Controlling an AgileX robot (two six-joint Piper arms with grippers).
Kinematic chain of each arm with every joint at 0, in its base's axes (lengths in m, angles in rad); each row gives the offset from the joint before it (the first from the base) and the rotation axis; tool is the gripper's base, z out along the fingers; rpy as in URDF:
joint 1: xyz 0 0 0.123 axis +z
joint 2: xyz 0 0 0 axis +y
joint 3: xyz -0.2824 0 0.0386 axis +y
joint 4: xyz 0.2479 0 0.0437 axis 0.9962 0 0.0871
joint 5: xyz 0 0 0 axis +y
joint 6: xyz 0.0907 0 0.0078 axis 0.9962 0 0.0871
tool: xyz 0 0 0 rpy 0 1.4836 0
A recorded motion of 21 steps. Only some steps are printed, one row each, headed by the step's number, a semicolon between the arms.
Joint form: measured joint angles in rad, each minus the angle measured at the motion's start. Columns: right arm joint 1, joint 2, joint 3, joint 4, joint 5, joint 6; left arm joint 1, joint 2, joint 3, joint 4, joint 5, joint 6.
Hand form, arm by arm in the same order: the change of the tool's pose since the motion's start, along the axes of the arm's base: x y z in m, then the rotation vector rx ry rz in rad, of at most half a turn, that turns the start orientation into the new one. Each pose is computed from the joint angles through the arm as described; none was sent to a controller.
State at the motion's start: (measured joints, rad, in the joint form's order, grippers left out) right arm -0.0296 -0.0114 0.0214 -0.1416 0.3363 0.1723; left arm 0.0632 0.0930 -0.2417 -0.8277 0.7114 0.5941
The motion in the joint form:
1: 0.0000 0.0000 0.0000 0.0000 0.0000 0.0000; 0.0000 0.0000 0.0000 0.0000 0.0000 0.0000
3: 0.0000 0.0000 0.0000 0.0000 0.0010 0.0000; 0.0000 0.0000 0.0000 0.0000 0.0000 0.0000
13: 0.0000 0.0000 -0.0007 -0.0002 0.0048 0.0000; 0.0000 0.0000 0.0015 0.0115 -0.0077 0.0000
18: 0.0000 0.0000 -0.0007 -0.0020 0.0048 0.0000; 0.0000 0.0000 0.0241 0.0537 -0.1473 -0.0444
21: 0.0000 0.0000 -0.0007 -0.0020 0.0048 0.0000; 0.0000 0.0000 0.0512 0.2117 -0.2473 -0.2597
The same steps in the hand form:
1: 0.0000 0.0000 0.0000 0.0000 0.0000 0.0000; 0.0000 0.0000 0.0000 0.0000 0.0000 0.0000
3: 0.0000 0.0000 -0.0001 0.0000 0.0010 -0.0001; 0.0000 0.0000 0.0000 0.0000 0.0000 0.0000
13: -0.0001 -0.0001 -0.0002 0.0000 0.0041 -0.0007; 0.0005 0.0009 -0.0005 0.0101 -0.0031 0.0082
18: -0.0001 -0.0001 -0.0002 -0.0018 0.0041 -0.0008; 0.0073 0.0102 -0.0007 -0.0063 -0.0600 0.1250
21: -0.0001 -0.0001 -0.0002 -0.0018 0.0041 -0.0008; 0.0122 0.0210 -0.0071 -0.0601 -0.0420 0.2630

